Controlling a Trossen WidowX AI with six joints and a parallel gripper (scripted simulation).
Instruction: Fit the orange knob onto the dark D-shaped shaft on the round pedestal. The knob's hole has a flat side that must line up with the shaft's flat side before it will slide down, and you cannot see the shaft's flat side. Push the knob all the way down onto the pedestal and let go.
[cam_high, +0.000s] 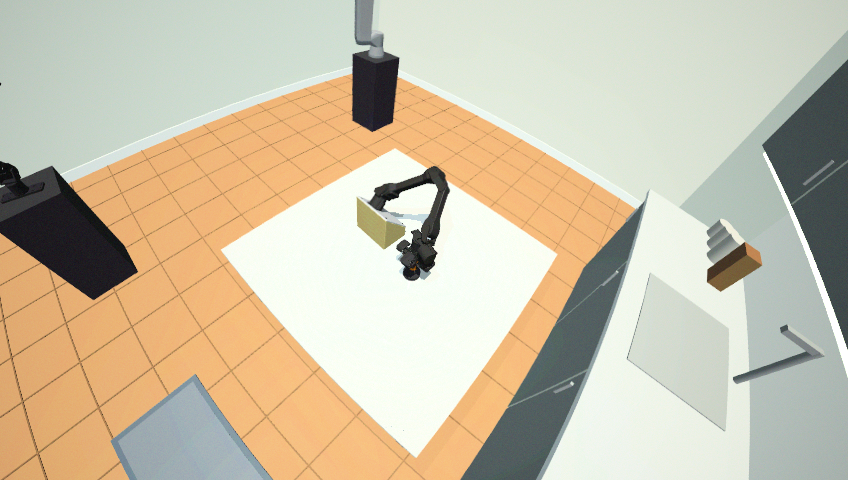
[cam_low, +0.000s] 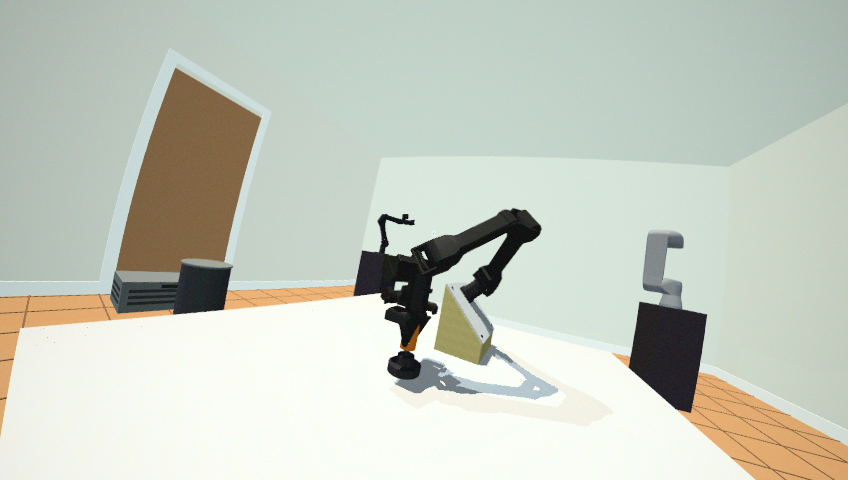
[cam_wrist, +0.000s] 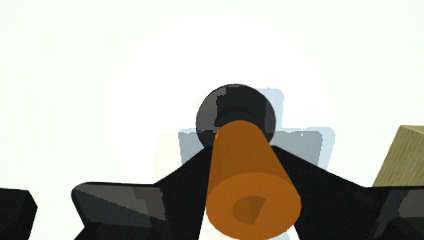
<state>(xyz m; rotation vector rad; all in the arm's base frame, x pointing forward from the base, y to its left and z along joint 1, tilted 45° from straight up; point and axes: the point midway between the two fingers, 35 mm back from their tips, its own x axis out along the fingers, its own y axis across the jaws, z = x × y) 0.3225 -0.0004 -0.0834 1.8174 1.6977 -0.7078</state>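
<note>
Right now the orange knob is 2 cm above my gripper tip. Round my gripper tip: dark round pedestal (4 cm below).
</note>
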